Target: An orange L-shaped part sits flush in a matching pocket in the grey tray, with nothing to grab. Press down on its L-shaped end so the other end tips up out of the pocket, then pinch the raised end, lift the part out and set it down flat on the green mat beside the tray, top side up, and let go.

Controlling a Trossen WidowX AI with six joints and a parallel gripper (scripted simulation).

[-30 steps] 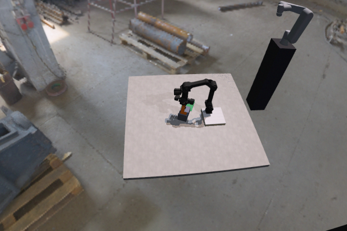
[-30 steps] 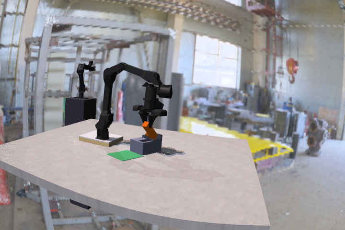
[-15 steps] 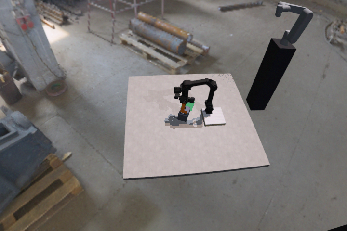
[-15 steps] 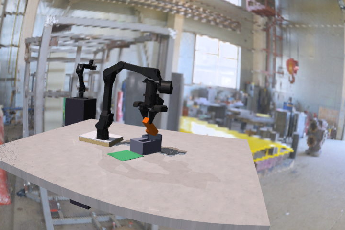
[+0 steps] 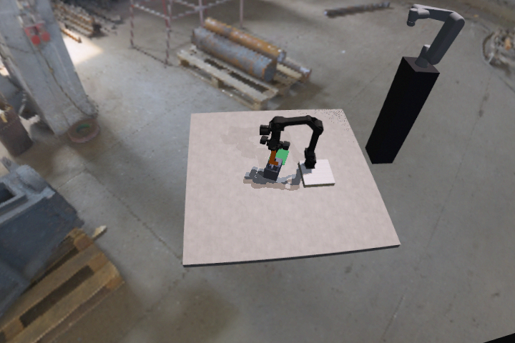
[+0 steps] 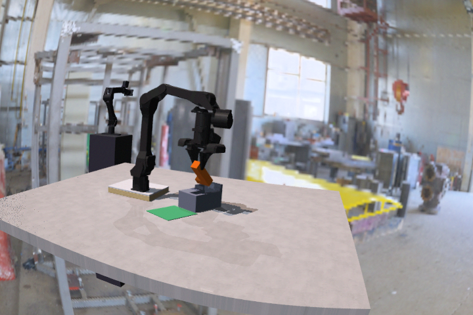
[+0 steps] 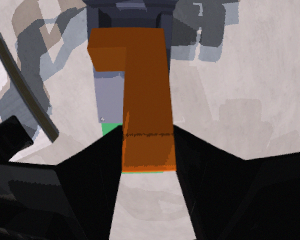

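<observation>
Now: the green mat 170 mm below my gripper tip, 100 mm to the right of it and 60 mm behind it. From my gripper tip the other things lie so: orange L-shaped part: 40 mm to the left, 30 mm below.
</observation>
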